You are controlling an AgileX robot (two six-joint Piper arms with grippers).
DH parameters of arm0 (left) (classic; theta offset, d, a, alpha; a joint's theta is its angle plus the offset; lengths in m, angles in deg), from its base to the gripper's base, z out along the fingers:
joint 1: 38.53 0.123 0 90
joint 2: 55.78 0 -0.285 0
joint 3: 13.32 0 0.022 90
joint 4: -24.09 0.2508 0 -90
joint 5: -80.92 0 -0.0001 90
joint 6: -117.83 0.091 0 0
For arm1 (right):
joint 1: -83.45 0.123 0 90
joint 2: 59.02 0 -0.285 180
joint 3: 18.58 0 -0.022 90
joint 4: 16.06 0.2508 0 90
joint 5: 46.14 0 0.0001 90
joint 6: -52.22 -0.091 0 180
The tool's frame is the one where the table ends.
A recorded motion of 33 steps. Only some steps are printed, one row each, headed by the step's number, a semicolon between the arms.
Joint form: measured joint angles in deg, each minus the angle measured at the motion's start. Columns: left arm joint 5, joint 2, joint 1, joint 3, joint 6, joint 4; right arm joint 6, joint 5, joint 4, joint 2, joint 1, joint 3.
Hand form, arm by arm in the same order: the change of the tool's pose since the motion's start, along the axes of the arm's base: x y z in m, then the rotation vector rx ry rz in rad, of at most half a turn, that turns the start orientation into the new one. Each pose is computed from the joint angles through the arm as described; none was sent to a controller.
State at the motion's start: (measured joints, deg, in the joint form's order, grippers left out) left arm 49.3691 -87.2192 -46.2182 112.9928 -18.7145 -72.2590; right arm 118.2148 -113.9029 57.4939 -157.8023 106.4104 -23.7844
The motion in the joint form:
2: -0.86 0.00 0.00 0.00 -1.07 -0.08; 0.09 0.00 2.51 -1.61 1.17 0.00
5: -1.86 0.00 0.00 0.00 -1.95 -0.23; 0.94 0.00 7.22 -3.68 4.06 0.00
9: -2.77 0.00 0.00 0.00 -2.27 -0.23; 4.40 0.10 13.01 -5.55 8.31 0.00
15: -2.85 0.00 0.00 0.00 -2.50 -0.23; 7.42 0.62 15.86 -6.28 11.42 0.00
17: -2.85 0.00 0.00 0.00 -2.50 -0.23; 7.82 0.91 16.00 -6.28 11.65 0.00
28: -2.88 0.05 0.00 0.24 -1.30 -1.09; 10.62 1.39 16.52 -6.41 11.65 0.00
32: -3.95 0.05 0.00 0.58 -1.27 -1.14; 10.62 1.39 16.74 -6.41 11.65 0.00
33: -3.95 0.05 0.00 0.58 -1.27 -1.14; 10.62 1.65 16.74 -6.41 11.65 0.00
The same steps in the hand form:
2: -0.0009 -0.0010 0.0001 -0.0146 0.0102 -0.0174; 0.0023 0.0095 -0.0058 0.0289 0.0417 0.0175
5: -0.0019 -0.0022 0.0003 -0.0275 0.0183 -0.0370; -0.0005 0.0287 -0.0113 0.0876 0.0953 0.0628
9: -0.0029 -0.0033 0.0004 -0.0304 0.0202 -0.0534; -0.0107 0.0537 -0.0144 0.1642 0.1135 0.1332
15: -0.0030 -0.0034 0.0004 -0.0333 0.0227 -0.0554; -0.0211 0.0699 -0.0149 0.2038 0.0989 0.1789
17: -0.0030 -0.0034 0.0004 -0.0333 0.0227 -0.0554; -0.0218 0.0710 -0.0148 0.2060 0.0926 0.1788
28: -0.0035 -0.0033 0.0026 -0.0330 0.0056 -0.0545; -0.0205 0.0715 -0.0150 0.2171 0.0493 0.1774
32: -0.0050 -0.0044 0.0046 -0.0326 -0.0028 -0.0731; -0.0204 0.0716 -0.0147 0.2204 0.0511 0.1766
33: -0.0050 -0.0044 0.0046 -0.0326 -0.0028 -0.0731; -0.0200 0.0716 -0.0148 0.2198 0.0502 0.1722

